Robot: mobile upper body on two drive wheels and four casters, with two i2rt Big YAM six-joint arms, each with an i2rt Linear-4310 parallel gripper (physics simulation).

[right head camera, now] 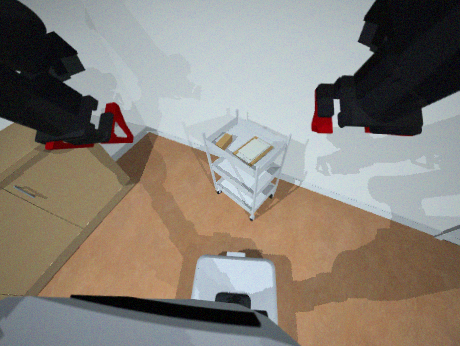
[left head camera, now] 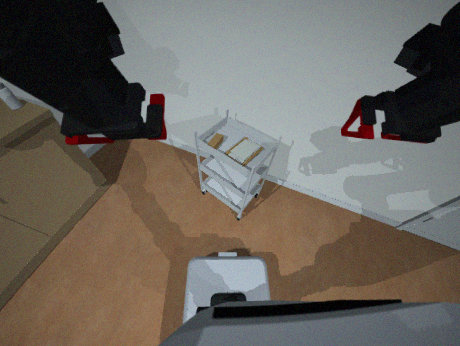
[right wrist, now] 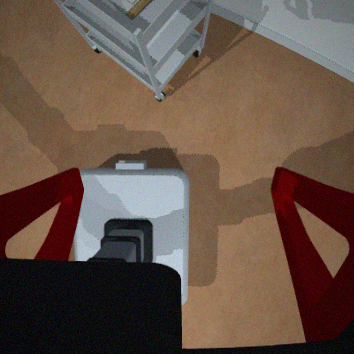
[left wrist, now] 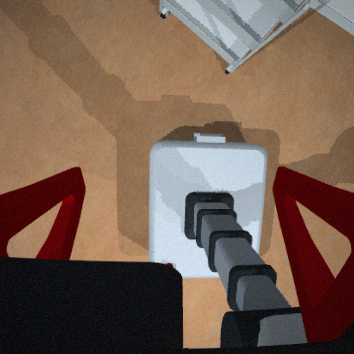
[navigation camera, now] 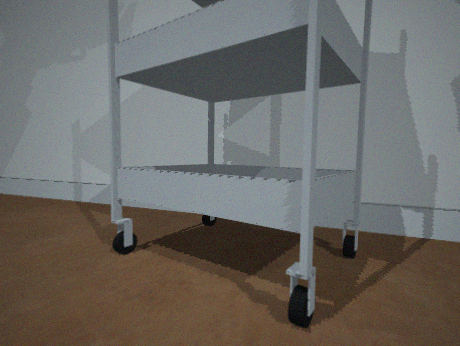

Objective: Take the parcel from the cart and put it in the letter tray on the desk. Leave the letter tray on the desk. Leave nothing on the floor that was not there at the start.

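Frame: origin at the left arm's base, x ahead, y left, z up, level; metres.
Seen in the pictures: left gripper, fingertip midpoint: (right head camera: 112,141) (left head camera: 139,137) (left wrist: 178,177); right gripper, fingertip midpoint: (right head camera: 339,128) (left head camera: 362,133) (right wrist: 176,177).
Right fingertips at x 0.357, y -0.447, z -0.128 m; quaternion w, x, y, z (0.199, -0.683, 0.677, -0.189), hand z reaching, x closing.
Pixels of each thing's top centre, then the offset from my right fingertips to it. "spot": a spot on its surface instead.
- small brown box, top centre: (left head camera: 215,139) (right head camera: 223,139) 0.568 m down, 0.594 m ahead, 0.322 m left
- larger flat white piece, top centre: (right head camera: 253,148) (left head camera: 244,148) 0.596 m down, 0.543 m ahead, 0.126 m left
- Brown furniture with a handle, surface spot: (left head camera: 30,190) (right head camera: 65,187) spot: 0.723 m down, 0.255 m ahead, 1.511 m left
- white cylinder, surface spot: (left head camera: 11,97) spot: 0.300 m down, 0.639 m ahead, 1.543 m left
The white three-tier cart (left head camera: 247,192) (right head camera: 255,192) (left wrist: 200,36) (right wrist: 148,62) (navigation camera: 310,150) stands ahead, close to the wall. On its top tier are a small brown box (left head camera: 216,140) (right head camera: 224,140) and a larger flat white piece (left head camera: 244,149) (right head camera: 253,148) with brown along its sides; which of them is the parcel I cannot tell. My left gripper (left head camera: 120,139) (right head camera: 90,144) (left wrist: 178,177) and my right gripper (left head camera: 382,137) (right head camera: 367,131) (right wrist: 176,177) are open and empty, raised on either side of the cart in the head views. The letter tray does not show.
Brown furniture with a handle (left head camera: 30,190) (right head camera: 65,185) stands at the left; whether it is the desk is unclear. A white cylinder (left head camera: 11,97) is at its far end. My white base (left head camera: 227,275) (right head camera: 235,275) is at the bottom centre. The wall (left head camera: 240,60) runs behind the cart.
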